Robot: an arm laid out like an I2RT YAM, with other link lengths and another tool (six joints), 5 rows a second.
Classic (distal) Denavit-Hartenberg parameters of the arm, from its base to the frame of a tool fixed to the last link. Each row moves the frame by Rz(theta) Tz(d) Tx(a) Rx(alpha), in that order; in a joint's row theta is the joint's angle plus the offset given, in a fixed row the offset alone. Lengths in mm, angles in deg.
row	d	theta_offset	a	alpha
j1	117.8	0	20.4	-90
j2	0	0	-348.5	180
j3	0	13.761	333	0
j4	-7.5	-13.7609	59.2	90
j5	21.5	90	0	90
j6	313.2	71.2	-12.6	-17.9
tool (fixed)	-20.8	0	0	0
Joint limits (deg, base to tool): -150..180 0..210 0..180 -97..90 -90..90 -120..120
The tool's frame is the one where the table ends.
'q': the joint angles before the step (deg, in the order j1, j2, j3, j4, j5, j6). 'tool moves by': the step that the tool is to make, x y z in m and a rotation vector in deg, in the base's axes. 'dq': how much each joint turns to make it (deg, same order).
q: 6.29, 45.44, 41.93, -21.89, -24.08, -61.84
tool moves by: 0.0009, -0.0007, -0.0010, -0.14, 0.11, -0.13
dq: 0.00, 0.17, 0.03, -0.01, 0.17, -0.07
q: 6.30, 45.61, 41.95, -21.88, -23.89, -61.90
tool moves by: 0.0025, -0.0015, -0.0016, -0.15, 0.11, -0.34
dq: -0.03, 0.35, -0.03, 0.25, 0.34, 0.01
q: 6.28, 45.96, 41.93, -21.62, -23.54, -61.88
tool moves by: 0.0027, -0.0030, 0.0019, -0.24, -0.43, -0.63
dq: -0.03, 0.00, 0.09, 0.31, 0.67, 0.00
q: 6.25, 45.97, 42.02, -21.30, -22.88, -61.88
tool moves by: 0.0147, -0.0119, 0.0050, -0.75, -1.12, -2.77
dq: 0.05, 0.99, 0.51, 1.66, 2.93, 0.42
